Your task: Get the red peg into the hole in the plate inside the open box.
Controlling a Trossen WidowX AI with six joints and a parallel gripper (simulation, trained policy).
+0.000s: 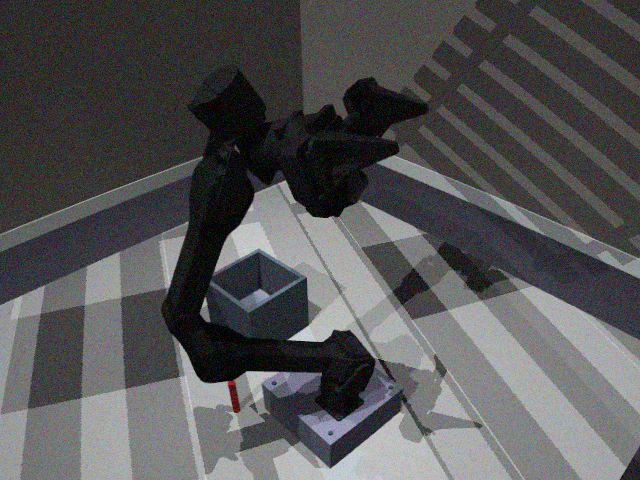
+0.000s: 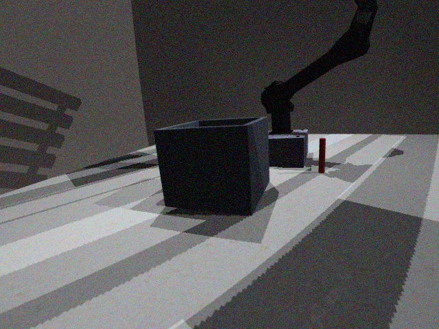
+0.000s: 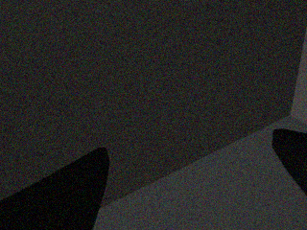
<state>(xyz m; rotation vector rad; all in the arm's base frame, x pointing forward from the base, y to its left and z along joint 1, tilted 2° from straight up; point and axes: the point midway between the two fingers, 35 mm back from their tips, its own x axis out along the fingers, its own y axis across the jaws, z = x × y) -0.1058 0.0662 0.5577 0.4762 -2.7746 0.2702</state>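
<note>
My gripper tip is 31 cm short of the red peg, 8 cm to the right of it and 60 cm above it. Also, from my gripper tip: plate 48 cm ahead, 10 cm to the right, 59 cm below.
</note>
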